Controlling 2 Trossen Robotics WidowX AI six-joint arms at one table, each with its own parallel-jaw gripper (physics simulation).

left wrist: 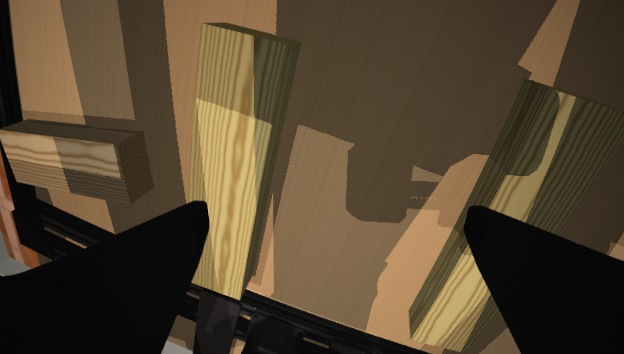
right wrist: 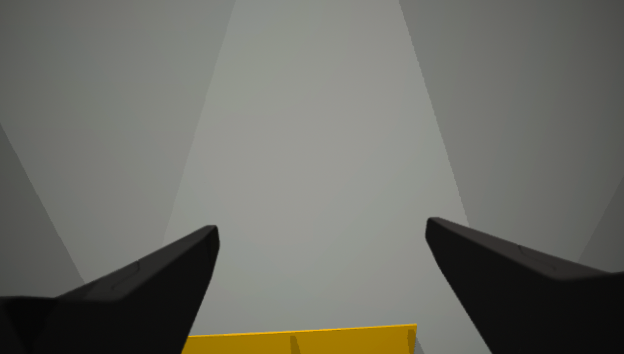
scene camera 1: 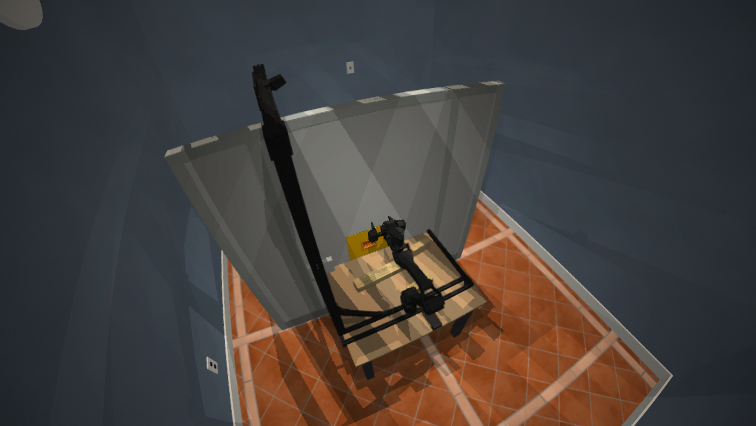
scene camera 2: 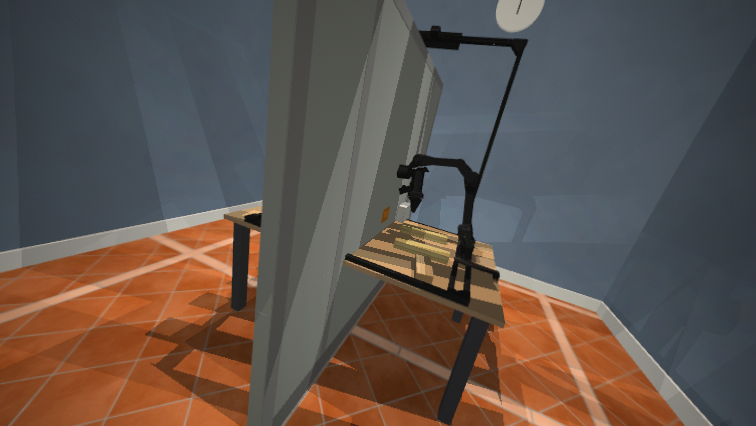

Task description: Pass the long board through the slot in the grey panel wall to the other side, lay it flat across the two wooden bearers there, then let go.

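Places are measured from the left arm's base along level axes (x left, y back, z up), in centimetres.
Pixels of known places: left gripper, fingertip midpoint: (left wrist: 339, 216) (scene camera 2: 412, 211); right gripper, fingertip midpoint: (right wrist: 324, 231) (scene camera 1: 379, 219); left arm's base, origin of the base link: (left wrist: 274, 334) (scene camera 2: 463, 256); right arm's base, origin of the base link: (scene camera 1: 410, 308).
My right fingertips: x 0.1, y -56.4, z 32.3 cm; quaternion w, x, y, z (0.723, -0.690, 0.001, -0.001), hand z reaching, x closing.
Note:
For each thing: its top centre in the pictures, then the offset to it from my right fingertips. "spot": a spot on its surface instead.
- long board, middle of its top: (scene camera 1: 380, 272) dz -30.3, dx -4.9, dy -9.7 cm
- yellow panel, surface spot: (right wrist: 300, 342) spot: dz -14.7, dx -1.4, dy +8.1 cm
- shorter wooden block, middle of its top: (left wrist: 59, 165) (scene camera 2: 424, 264) dz -30.4, dx +26.2, dy +41.8 cm
- white object, surface spot: (scene camera 2: 403, 211) spot: dz -26.9, dx -27.1, dy +17.3 cm
The long board (scene camera 1: 375, 276) lies on the table in scene camera 1, partly behind the right arm. The grey panel wall (scene camera 1: 349, 169) (scene camera 2: 309, 158) (right wrist: 320, 125) has an orange-marked slot area (scene camera 1: 368, 245) (scene camera 2: 385, 214). In scene camera 2, two wooden bearers lie roughly parallel on the other table: one bearer (scene camera 2: 423, 250) (left wrist: 230, 175) and another bearer (scene camera 2: 427, 233) (left wrist: 520, 190). My left gripper (scene camera 2: 414, 207) (left wrist: 339, 216) is open and empty, hanging above the bearers' table. My right gripper (scene camera 1: 380, 223) (right wrist: 324, 231) is open and empty, facing the wall above the yellow panel (right wrist: 300, 342).
A shorter wooden block (scene camera 2: 423, 268) (left wrist: 65, 155) lies beside one bearer. A white object (scene camera 2: 403, 211) stands near the wall, behind the left gripper. Black frame rails edge both tables, and a tall black post (scene camera 1: 296, 198) rises at the left of the table in scene camera 1.

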